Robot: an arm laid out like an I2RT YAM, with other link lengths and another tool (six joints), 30 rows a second.
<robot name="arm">
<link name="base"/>
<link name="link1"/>
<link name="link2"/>
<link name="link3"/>
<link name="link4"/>
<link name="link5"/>
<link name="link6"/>
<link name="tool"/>
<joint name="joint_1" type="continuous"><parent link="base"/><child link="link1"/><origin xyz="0 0 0.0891" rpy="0 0 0"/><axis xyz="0 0 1"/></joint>
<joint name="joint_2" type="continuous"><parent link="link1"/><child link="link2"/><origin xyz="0.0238 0.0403 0.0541" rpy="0 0 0"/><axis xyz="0 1 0"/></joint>
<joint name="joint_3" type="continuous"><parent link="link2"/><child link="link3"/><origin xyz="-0.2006 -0.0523 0" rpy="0 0 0"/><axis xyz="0 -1 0"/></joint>
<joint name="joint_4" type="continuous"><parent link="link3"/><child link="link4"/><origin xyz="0.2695 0.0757 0.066" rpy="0 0 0"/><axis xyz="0 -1 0"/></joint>
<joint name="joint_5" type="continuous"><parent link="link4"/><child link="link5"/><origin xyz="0.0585 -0.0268 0.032" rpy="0 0 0"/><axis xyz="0 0 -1"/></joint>
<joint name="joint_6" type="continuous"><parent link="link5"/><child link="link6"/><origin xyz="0.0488 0 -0.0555" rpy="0 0 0"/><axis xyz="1 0 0"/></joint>
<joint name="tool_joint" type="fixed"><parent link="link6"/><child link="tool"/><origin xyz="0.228 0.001 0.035" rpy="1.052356 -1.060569 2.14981"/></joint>
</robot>
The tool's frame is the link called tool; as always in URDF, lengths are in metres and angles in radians. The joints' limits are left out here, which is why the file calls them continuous.
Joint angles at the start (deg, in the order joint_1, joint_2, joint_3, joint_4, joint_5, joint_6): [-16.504, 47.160, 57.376, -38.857, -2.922, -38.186]
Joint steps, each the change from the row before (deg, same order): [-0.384, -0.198, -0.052, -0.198, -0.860, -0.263]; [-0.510, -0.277, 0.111, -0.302, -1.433, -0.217]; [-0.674, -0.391, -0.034, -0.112, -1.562, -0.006]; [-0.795, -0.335, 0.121, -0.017, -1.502, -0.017]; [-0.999, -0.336, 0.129, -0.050, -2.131, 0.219]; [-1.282, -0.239, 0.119, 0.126, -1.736, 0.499]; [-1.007, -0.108, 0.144, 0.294, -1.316, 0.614]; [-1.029, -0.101, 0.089, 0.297, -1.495, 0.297]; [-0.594, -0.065, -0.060, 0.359, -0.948, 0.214]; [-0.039, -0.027, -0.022, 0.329, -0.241, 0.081]
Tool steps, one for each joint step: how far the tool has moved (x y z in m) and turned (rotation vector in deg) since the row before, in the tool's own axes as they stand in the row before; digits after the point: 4 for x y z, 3 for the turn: [0.0013, -0.0010, -0.0005, 0.281, 0.449, -0.001]; [0.0038, -0.0006, -0.0011, 0.325, 0.930, 0.111]; [0.0035, 0.0003, -0.0012, 0.096, 0.992, 0.326]; [0.0033, 0.0024, -0.0015, -0.157, 0.933, 0.265]; [0.0047, 0.0019, -0.0015, -0.049, 1.332, 0.619]; [0.0013, 0.0044, -0.0017, -0.511, 0.798, 0.875]; [0.0012, 0.0047, -0.0011, -0.608, 0.660, 0.802]; [0.0017, 0.0039, -0.0009, -0.407, 0.778, 0.529]; [0.0012, 0.0022, -0.0001, -0.269, 0.562, 0.306]; [0.0016, 0.0012, 0.0003, -0.185, 0.335, -0.046]
